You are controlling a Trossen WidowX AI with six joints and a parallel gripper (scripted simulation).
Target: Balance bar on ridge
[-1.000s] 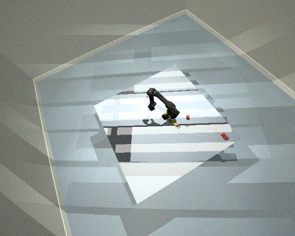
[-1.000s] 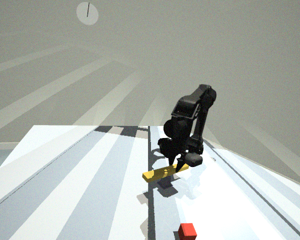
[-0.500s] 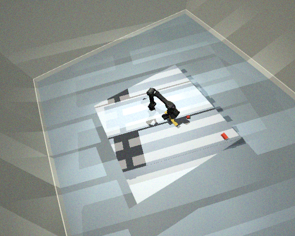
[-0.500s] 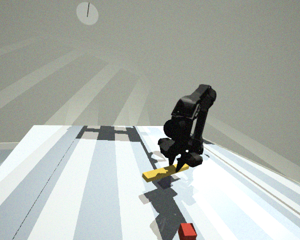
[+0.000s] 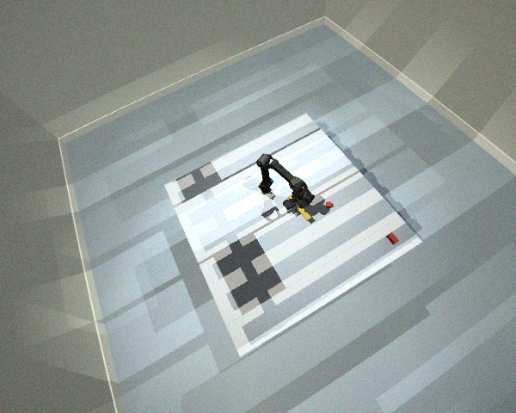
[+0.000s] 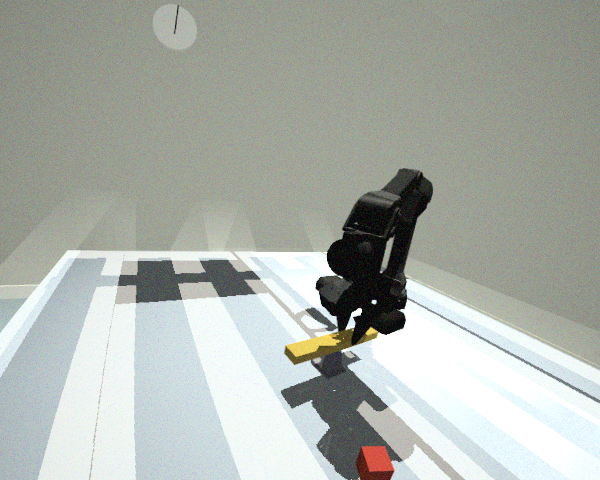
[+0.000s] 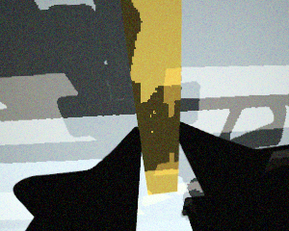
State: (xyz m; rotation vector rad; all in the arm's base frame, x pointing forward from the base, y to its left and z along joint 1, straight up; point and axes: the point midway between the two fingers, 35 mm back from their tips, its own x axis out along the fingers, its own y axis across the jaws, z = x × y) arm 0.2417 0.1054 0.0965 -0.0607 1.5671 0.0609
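My gripper tip is now 30 mm short of the yellow bar. The rest, counted from my gripper tip: red cube (200 mm to the left, 100 mm ahead, 50 mm below).
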